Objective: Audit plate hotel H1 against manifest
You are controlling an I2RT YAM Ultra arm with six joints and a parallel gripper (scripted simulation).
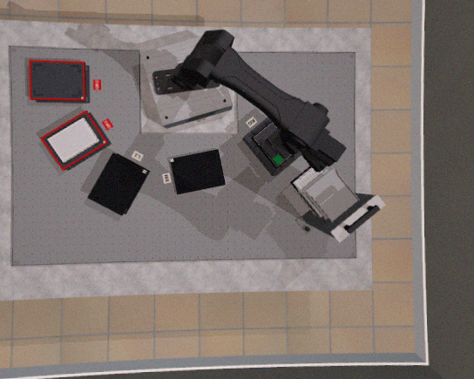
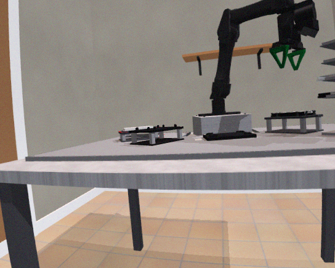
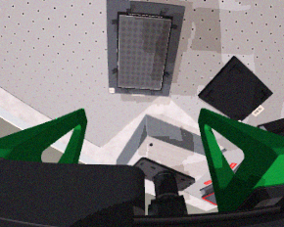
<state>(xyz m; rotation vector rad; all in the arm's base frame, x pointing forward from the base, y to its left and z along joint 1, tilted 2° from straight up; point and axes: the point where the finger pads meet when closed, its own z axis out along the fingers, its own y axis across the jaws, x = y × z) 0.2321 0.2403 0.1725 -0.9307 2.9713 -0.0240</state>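
Right now my hand is 190 mm above the regrip nest RG. From my hand the other things lie so: recovery nest N6 (260 mm to the right, 240 mm below, 50 mm ahead); H1 tag (240 mm below, 150 mm to the left, 60 mm ahead); landing nest L1 (510 mm to the right, 200 mm below, 50 mm ahead).
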